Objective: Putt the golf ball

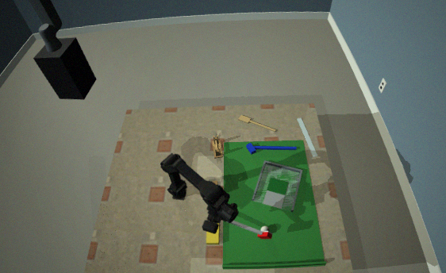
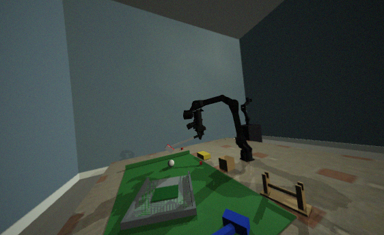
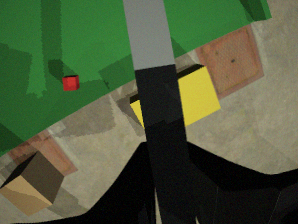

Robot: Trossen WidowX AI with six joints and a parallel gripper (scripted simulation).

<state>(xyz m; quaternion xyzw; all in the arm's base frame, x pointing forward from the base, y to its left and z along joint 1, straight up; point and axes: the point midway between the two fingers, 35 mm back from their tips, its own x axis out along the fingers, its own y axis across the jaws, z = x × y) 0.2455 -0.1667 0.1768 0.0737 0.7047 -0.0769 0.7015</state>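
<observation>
The yellow block is 30 mm behind my gripper tip, 30 mm to the right of it and 130 mm below it. Also, from my gripper tip: wooden block 60 mm behind, 200 mm to the left, 110 mm below; red putter 110 mm ahead, 20 mm to the right; white golf ball 220 mm ahead, 10 mm to the left, 120 mm below.
</observation>
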